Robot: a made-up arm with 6 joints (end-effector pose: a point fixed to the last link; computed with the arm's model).
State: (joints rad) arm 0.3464 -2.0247 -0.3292 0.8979 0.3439 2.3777
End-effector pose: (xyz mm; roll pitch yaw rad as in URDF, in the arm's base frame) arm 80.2 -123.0 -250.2 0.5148 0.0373 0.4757
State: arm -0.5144 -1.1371 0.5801 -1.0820 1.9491 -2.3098
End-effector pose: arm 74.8 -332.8 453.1 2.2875 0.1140 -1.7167
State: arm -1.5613 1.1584 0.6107 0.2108 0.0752 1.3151
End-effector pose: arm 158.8 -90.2 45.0 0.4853 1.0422 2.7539
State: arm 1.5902 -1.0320 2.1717 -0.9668 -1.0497 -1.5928
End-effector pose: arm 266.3 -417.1 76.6 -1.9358 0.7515 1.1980
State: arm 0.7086 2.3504 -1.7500 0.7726 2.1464 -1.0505
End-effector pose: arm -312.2 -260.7 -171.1 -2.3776 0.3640 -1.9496
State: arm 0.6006 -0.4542 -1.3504 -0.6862 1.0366 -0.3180
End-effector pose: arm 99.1 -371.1 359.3 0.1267 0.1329 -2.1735
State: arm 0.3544 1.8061 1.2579 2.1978 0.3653 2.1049
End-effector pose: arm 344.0 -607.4 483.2 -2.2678 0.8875 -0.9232
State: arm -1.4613 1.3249 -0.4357 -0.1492 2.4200 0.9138
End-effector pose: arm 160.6 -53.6 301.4 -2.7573 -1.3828 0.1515
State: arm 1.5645 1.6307 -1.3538 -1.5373 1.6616 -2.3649
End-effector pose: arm 69.4 -225.5 607.4 2.5845 0.0530 1.4296
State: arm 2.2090 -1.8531 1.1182 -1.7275 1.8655 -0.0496
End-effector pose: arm -14.6 -244.4 -38.8 -2.9384 -0.0591 -1.0249
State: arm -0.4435 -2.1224 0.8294 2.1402 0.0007 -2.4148
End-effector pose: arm 330.7 236.2 -105.9 0.3577 -0.2819 -0.4137
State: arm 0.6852 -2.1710 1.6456 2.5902 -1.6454 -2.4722
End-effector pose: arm 201.3 285.6 568.1 1.7714 -0.3091 -0.4624
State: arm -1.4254 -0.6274 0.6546 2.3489 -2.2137 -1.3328
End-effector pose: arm -655.6 -241.2 35.3 -2.7801 -0.1304 -1.6047
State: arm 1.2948 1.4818 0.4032 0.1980 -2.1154 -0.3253
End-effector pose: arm -286.7 -58.4 216.9 -0.8473 1.1816 0.6123
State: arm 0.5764 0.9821 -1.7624 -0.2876 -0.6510 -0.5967
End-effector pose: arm 146.5 -29.0 299.3 0.6790 -0.8789 -1.5721
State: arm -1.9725 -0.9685 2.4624 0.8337 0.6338 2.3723
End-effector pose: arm 175.8 -96.6 -202.5 0.0859 -0.1822 0.9925
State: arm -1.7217 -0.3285 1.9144 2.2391 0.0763 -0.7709
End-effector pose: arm -330.2 44.6 -223.7 -1.5707 -0.3467 1.2511
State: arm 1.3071 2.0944 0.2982 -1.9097 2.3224 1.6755
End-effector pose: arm 174.3 -487.4 41.4 0.6798 0.9205 1.2857
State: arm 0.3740 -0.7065 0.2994 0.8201 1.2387 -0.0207
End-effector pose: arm 321.2 -521.1 79.7 1.4126 0.6693 0.0679
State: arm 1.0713 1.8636 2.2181 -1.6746 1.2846 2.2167
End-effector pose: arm -244.8 -250.0 85.2 2.0288 0.4409 1.2779
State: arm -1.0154 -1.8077 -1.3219 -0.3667 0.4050 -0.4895
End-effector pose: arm -15.8 -399.8 6.9 -1.4936 0.4224 3.0395
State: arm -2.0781 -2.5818 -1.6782 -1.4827 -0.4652 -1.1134
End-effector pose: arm -28.6 -143.3 -212.8 -1.3941 -0.0960 1.6270
